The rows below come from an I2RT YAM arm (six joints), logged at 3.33 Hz.
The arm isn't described. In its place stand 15 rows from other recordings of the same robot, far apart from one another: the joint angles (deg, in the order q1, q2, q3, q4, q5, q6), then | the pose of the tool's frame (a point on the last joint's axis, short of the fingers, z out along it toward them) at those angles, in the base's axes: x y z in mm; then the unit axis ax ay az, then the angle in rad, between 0 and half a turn.
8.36 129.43 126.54 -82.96 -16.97 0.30 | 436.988 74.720 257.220 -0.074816 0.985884 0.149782 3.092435
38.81 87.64 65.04 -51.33 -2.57 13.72 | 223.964 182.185 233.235 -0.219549 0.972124 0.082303 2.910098
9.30 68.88 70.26 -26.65 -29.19 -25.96 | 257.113 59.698 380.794 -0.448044 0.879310 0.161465 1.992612
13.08 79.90 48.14 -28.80 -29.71 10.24 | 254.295 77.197 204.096 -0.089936 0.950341 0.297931 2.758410
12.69 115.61 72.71 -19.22 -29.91 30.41 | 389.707 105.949 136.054 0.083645 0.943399 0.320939 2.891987
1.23 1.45 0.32 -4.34 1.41 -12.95 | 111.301 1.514 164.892 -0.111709 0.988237 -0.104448 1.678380
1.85 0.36 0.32 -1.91 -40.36 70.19 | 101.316 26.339 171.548 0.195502 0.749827 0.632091 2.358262
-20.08 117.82 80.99 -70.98 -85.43 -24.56 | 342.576 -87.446 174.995 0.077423 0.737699 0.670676 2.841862
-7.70 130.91 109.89 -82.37 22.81 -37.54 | 412.747 -69.732 177.232 0.277527 -0.950516 0.139639 2.777530
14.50 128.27 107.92 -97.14 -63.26 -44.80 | 372.072 129.064 211.969 0.301444 -0.781929 -0.545635 3.017230
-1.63 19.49 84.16 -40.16 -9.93 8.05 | -78.842 8.385 493.943 -0.049056 0.984266 0.169745 1.168978
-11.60 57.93 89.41 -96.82 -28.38 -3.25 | 102.712 -3.809 420.607 0.017233 0.976051 0.216860 2.664607
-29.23 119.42 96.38 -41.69 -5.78 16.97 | 390.373 -214.332 203.836 0.381772 0.923884 0.026246 2.692907
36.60 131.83 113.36 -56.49 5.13 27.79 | 383.926 281.164 183.799 -0.070871 0.996959 0.032407 2.872224
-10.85 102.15 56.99 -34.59 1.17 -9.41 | 304.682 -59.137 132.328 0.013477 0.999576 -0.025817 2.969092
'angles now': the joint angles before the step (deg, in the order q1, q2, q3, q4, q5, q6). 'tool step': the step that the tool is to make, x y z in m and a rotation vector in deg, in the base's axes. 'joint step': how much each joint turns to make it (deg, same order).
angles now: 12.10, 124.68, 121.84, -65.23, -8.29, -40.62
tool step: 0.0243, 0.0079, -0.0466, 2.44, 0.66, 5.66
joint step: -0.01, 6.46, 0.00, 5.51, -4.43, -4.43
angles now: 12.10, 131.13, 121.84, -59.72, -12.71, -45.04
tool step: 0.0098, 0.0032, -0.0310, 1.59, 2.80, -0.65
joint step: 0.00, 3.95, -0.02, 1.89, -1.79, 1.38
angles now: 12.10, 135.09, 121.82, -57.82, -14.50, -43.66
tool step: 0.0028, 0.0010, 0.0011, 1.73, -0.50, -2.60
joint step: 0.00, 0.02, 0.02, 1.64, -0.62, 3.09
